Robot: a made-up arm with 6 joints.
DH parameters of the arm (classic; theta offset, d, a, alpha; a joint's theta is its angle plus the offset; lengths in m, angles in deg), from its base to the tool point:
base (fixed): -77.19 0.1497 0.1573 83
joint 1: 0 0.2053 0.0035 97
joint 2: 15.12 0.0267 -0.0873 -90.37
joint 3: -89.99 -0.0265 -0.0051 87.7
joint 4: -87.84 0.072 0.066 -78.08
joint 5: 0 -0.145 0.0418 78.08
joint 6: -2.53 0.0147 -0.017 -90
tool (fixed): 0 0.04 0 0
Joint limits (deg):
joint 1: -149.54..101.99
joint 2: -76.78..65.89
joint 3: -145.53..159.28
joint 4: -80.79..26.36
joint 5: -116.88..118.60
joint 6: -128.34..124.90
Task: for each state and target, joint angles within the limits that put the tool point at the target. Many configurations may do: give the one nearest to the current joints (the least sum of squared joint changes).
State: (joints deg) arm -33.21 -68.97 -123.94 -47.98 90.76 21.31
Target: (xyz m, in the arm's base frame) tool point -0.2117 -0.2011 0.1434
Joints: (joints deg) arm -51.67 -33.12 -101.90 -77.87 108.48 0.43
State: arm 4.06 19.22 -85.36 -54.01 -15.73 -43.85
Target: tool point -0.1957 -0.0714 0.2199
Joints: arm 40.40 38.71 -45.19 -80.79 -29.03 -30.01
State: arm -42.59 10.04 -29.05 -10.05 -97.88 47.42
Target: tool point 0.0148 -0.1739 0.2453
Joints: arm -35.06 16.19 -7.30 25.79 -95.80 40.25
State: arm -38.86 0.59 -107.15 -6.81 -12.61 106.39
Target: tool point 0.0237 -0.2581 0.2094
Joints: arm -34.83 0.73 -65.32 26.36 -3.53 124.90
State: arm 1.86 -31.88 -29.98 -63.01 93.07 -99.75
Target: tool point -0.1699 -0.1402 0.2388
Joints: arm 31.15 -32.54 -18.01 -41.93 95.62 -83.23
